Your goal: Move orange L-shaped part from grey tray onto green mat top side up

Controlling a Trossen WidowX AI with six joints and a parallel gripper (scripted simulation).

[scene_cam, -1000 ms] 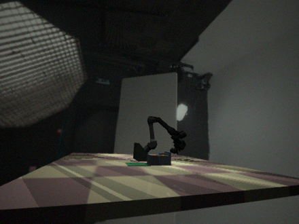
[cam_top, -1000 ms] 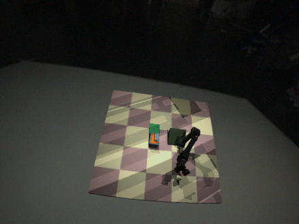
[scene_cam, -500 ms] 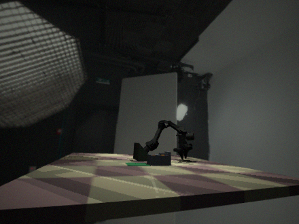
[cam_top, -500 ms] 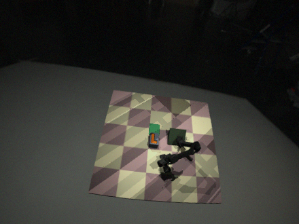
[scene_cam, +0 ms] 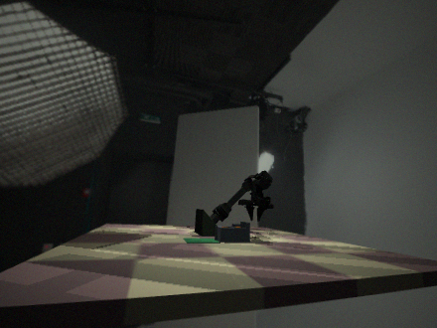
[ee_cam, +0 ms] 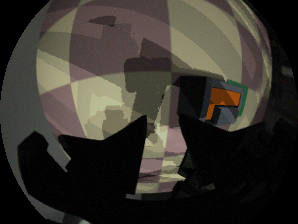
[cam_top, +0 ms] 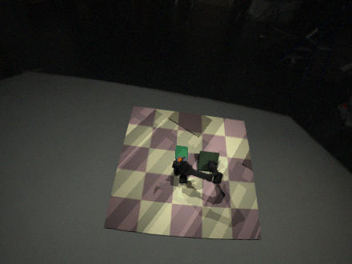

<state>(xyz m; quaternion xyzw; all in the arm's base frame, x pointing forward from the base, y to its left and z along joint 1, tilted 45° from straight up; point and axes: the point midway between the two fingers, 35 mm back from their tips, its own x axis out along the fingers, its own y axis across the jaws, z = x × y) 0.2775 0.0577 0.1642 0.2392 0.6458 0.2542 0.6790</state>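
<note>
The orange L-shaped part is 120 mm to the right of my gripper tip and 50 mm below it. The rest, counted from my gripper tip: green mat 280 mm to the right, 110 mm below, 10 mm behind.
</note>
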